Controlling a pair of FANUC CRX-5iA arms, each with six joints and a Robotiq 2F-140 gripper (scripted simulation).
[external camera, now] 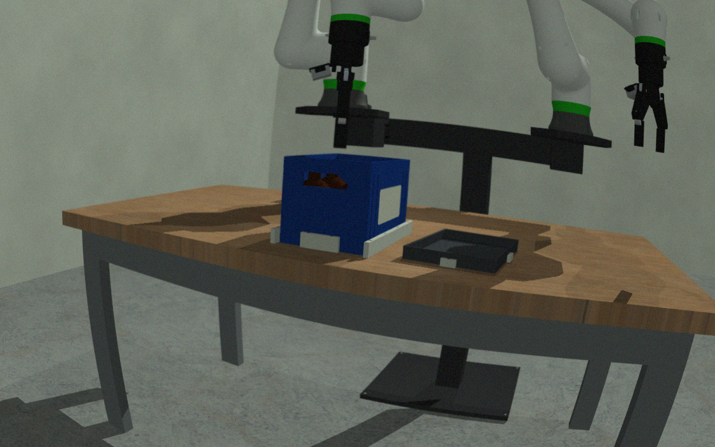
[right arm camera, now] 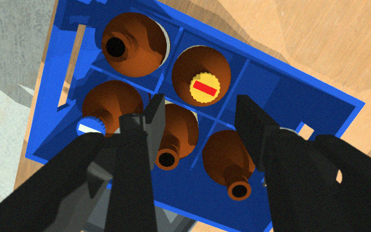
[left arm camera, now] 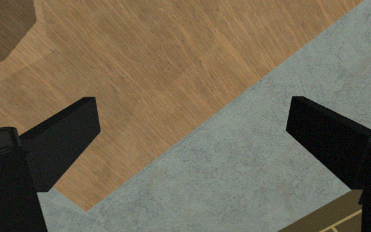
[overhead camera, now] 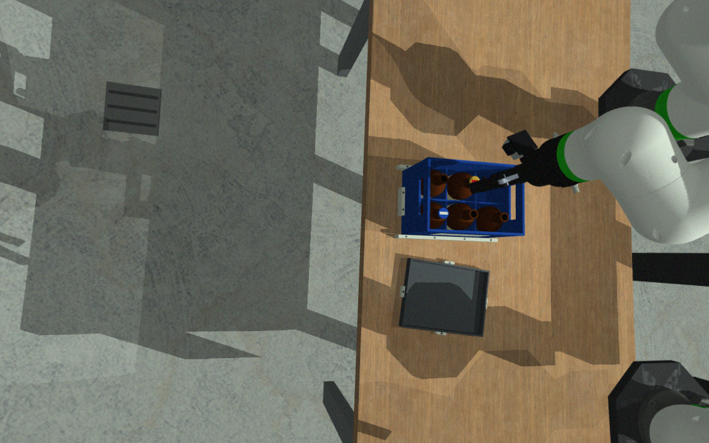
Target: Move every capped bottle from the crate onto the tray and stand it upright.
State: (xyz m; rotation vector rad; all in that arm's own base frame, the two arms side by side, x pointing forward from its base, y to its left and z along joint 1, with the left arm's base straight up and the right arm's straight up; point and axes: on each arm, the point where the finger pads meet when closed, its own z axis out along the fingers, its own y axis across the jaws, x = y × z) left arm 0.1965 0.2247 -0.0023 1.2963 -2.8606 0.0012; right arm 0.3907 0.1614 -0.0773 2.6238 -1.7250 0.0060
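Right now my right hand is 14 cm above the yellow-capped bottle and 1 cm to the left of it. Also, from my right hand: blue crate 14 cm below, 3 cm to the left; blue-capped bottle 14 cm below, 9 cm ahead, 7 cm to the left; brown bottle 14 cm below, 9 cm ahead, 1 cm to the right.
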